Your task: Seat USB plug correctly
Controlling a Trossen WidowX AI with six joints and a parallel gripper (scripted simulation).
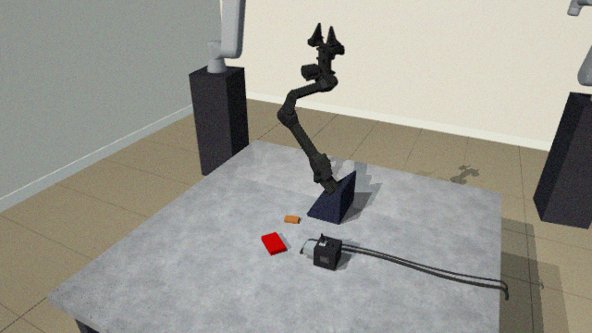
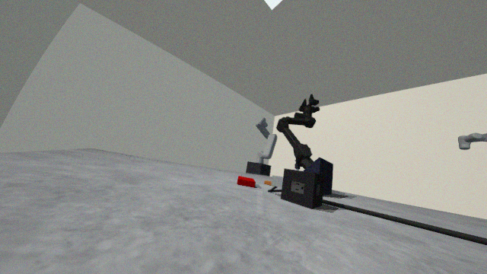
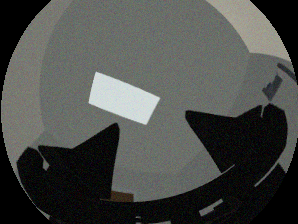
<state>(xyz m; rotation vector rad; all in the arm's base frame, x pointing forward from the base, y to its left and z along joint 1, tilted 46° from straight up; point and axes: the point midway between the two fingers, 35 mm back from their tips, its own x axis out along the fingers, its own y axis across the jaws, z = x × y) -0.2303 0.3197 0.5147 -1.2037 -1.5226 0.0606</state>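
Now: the USB plug 60 cm ahead of my gripper tip, 17 cm to the left of it and 60 cm below it. Also, from my gripper tip: orange block: 42 cm ahead, 68 cm below; then red flat block: 59 cm ahead, 1 cm to the right, 68 cm below.
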